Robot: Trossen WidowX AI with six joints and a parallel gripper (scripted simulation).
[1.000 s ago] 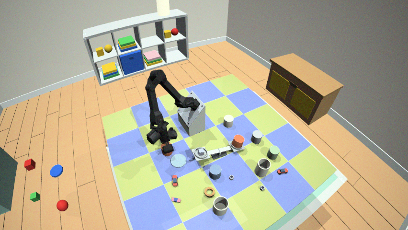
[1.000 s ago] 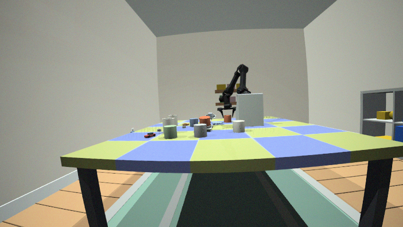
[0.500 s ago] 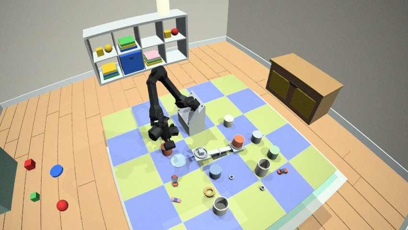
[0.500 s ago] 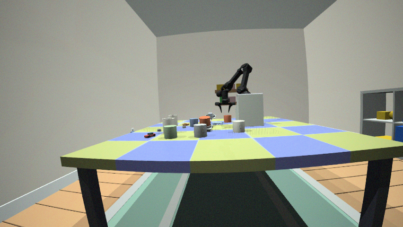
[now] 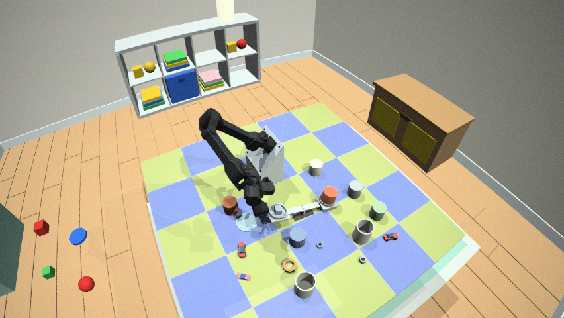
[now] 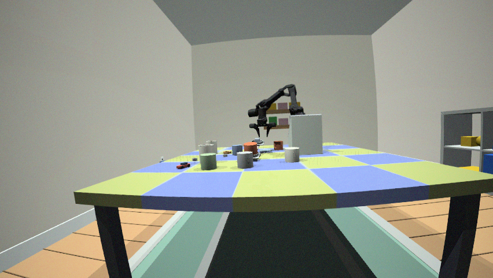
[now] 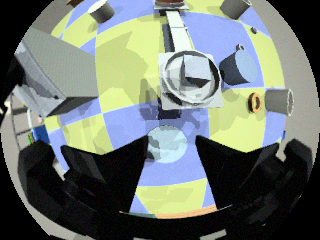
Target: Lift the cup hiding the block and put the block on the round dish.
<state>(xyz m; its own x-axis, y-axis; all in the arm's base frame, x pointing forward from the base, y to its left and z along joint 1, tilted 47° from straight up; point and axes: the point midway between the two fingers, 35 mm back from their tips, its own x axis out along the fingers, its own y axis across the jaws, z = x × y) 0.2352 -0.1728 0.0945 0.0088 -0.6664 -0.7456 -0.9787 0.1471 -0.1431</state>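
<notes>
Right now the pale blue round dish is 20 mm behind my gripper tip, 60 mm to the right of it and 100 mm below it. Round my gripper tip: orange cup 120 mm behind, 110 mm to the right, 70 mm below; blue-grey cylinder 200 mm ahead, 90 mm to the left, 70 mm below; grey cylinder 90 mm ahead, 500 mm to the left, 70 mm below.
</notes>
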